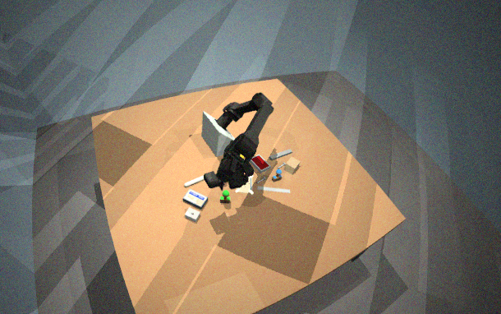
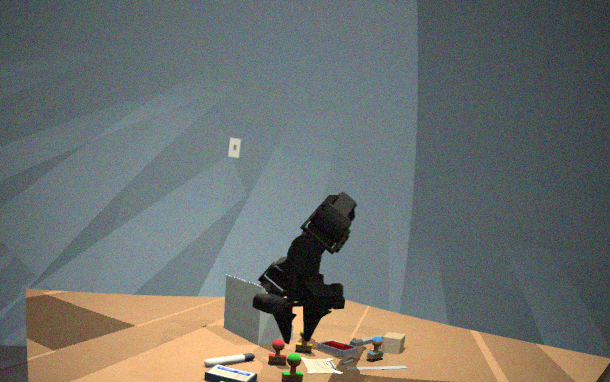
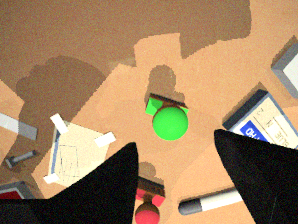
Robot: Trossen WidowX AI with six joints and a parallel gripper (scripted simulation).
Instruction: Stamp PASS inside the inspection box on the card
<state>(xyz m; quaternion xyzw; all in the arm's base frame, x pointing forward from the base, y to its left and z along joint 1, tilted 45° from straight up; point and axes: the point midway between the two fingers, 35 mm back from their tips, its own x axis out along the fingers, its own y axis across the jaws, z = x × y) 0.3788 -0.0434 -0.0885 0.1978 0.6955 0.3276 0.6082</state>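
The green-knobbed stamp is 70 mm below my gripper tip. From my gripper tip the other things lie so: white card 110 mm to the left, 100 mm below, 70 mm behind; then red-knobbed stamp 110 mm behind, 70 mm below, 20 mm to the left; then blue-labelled box 120 mm to the right, 80 mm below, 40 mm behind.
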